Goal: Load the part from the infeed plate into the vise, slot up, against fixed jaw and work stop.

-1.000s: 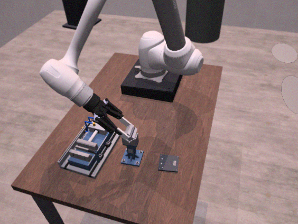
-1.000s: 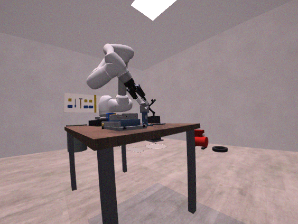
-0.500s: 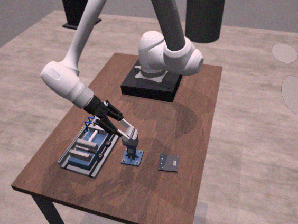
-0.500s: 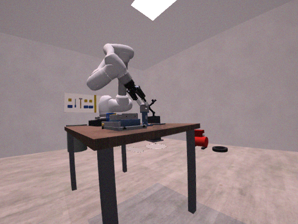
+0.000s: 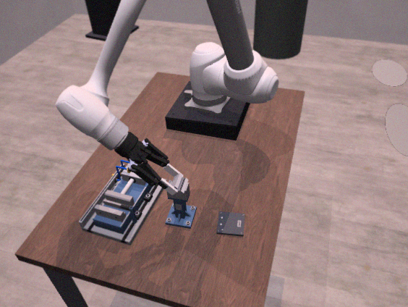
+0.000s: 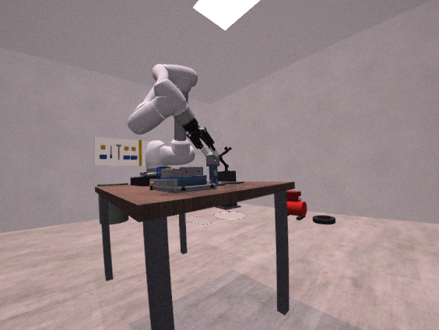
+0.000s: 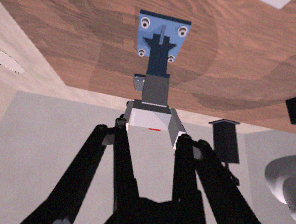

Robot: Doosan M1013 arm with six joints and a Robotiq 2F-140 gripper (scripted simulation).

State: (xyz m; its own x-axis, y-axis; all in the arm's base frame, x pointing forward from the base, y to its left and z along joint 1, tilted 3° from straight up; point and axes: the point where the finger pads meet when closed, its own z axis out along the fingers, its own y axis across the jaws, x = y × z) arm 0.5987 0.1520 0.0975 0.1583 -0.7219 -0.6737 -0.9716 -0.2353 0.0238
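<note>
Right now the part is 1 cm behind my hand, 3 cm to the left of it and 1 cm below it. From my hand the other things lie so: air cylinder 6 cm behind, 19 cm to the right, 11 cm below; work stop 10 cm ahead, 13 cm to the right, 9 cm below; moving jaw 7 cm ahead, 18 cm to the right, 11 cm below.
</note>
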